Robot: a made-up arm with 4 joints.
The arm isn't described. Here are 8 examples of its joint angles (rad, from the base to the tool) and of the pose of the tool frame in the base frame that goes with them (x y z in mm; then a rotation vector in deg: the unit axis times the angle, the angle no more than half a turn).
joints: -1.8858 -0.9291 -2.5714 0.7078
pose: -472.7 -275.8 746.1 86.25 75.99 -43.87
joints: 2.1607 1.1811 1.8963 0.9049
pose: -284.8 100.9 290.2 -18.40 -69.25 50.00
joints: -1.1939 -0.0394 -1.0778 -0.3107
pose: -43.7 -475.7 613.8 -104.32 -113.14 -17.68
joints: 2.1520 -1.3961 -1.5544 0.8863
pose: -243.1 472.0 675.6 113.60 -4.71 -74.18
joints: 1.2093 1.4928 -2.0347 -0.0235
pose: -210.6 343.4 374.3 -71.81 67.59 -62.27
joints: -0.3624 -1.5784 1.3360 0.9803
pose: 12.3 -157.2 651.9 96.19 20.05 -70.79
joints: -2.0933 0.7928 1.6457 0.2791
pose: -323.5 -215.7 349.1 -32.76 48.80 -130.23
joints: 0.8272 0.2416 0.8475 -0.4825
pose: 67.7 198.6 394.0 -6.66 -46.54 75.11
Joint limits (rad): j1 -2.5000..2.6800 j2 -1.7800..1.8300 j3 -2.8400..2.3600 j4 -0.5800..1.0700
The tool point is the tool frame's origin. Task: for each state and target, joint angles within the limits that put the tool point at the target. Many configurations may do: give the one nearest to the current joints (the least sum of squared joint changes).
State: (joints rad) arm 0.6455 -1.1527 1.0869 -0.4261
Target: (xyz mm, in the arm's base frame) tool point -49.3 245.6 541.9
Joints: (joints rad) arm 1.1288 -1.4486 0.9174 -0.1425
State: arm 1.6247 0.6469 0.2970 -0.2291
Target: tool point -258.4 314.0 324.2
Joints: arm 1.8712 0.6874 0.6035 0.2020
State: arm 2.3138 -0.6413 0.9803 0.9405
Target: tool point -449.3 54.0 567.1
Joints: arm 2.4052 -0.9060 1.2230 1.0279
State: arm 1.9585 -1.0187 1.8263 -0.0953
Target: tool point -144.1 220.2 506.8
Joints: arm 1.4201 -1.0713 1.5039 -0.4598
